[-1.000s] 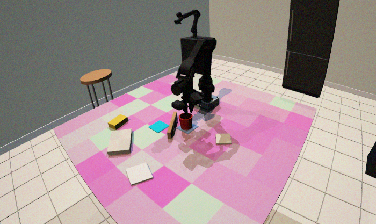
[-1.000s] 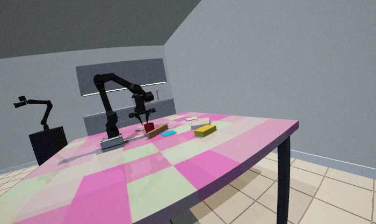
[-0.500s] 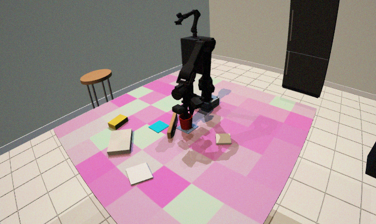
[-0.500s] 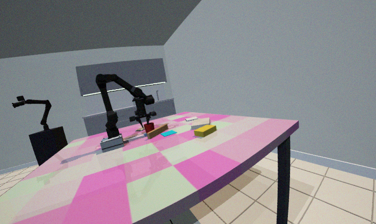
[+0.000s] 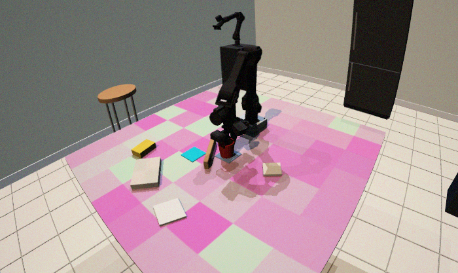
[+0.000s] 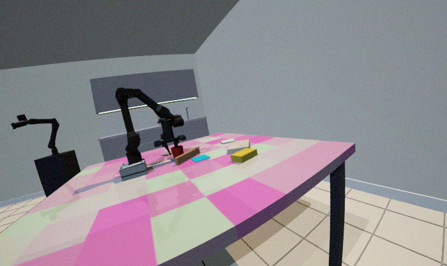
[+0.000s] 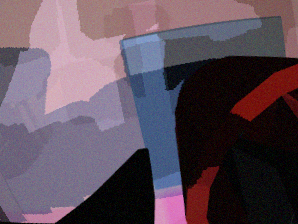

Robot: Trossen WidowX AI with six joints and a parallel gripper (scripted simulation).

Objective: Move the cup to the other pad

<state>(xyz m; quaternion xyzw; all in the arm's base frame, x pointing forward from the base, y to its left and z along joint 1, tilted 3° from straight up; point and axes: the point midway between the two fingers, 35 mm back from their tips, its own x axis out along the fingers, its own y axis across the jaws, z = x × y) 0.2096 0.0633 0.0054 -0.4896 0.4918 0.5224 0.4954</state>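
Right now my gripper tip is 3 cm short of the red cup. From my gripper tip the other things lie so: teal pad (13 cm ahead, 12 cm to the right, 4 cm below); blue pad (3 cm ahead, 1 cm to the left, 4 cm below); wooden block (8 cm ahead, 6 cm to the right, 3 cm below).
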